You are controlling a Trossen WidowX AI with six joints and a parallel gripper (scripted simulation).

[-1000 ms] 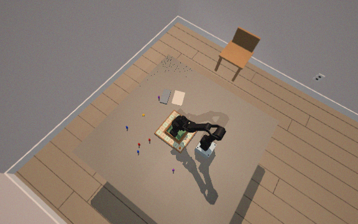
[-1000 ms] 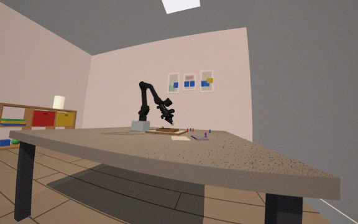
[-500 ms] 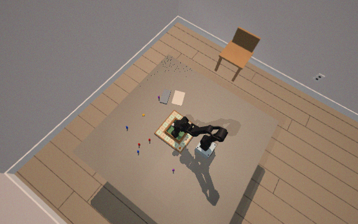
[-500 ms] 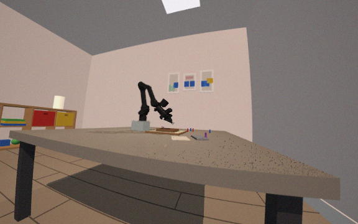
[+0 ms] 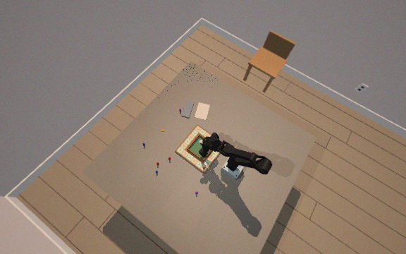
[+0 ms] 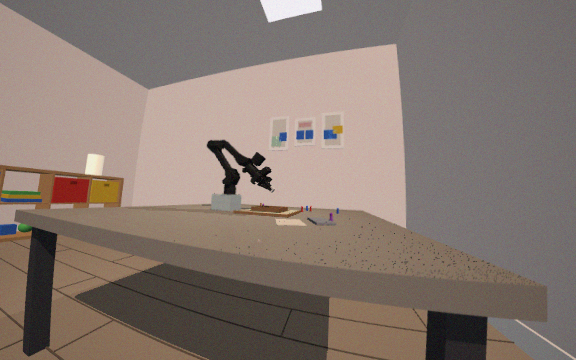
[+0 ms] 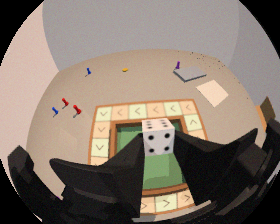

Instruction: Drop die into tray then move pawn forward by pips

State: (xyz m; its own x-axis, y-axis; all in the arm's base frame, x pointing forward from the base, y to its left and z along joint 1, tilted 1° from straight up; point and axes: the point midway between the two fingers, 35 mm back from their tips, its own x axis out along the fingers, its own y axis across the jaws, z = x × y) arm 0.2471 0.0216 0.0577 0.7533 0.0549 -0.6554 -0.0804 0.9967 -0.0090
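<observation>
The white die is right at my gripper tip. Also, from my gripper tip: orange pawn: 120 mm behind, 110 mm to the left, 100 mm below; green dice tray: 120 mm below; beige card: 200 mm ahead, 260 mm to the right, 130 mm below.
</observation>
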